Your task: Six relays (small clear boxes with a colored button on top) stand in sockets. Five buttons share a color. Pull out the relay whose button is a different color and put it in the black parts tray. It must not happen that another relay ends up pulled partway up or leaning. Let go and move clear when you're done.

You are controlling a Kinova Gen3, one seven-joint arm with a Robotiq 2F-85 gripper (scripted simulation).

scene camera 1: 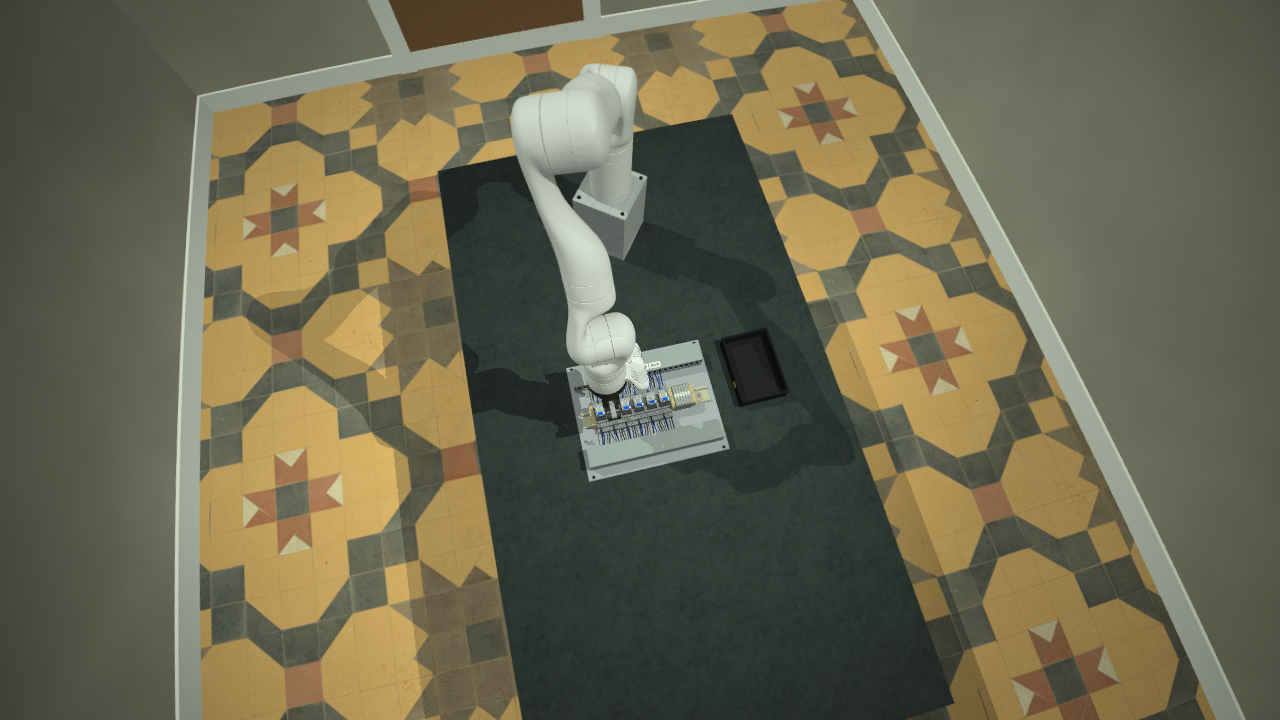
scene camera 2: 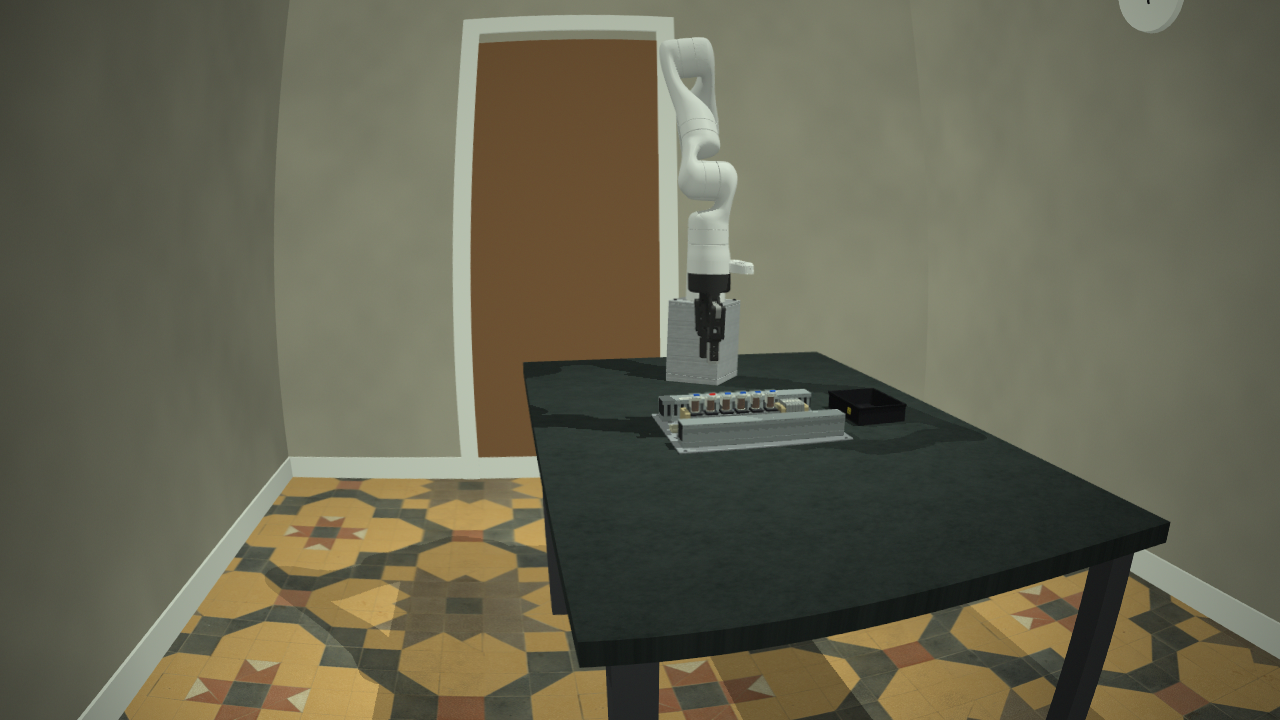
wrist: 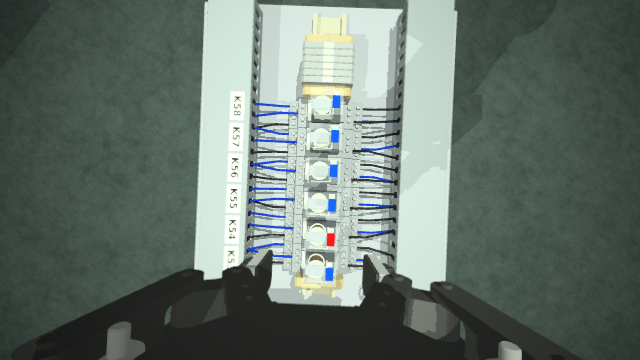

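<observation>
Scene camera 1 shows me a black parts tray, and scene camera 2 shows me the black parts tray too. In the wrist view the black parts tray is out of frame. For the black parts tray, the point [scene camera 2: 887,409] and the point [scene camera 1: 769,397] are the same spot. There is a panel as well, and on the panel [wrist: 375,36] and [scene camera 1: 706,415] are the same spot.
</observation>
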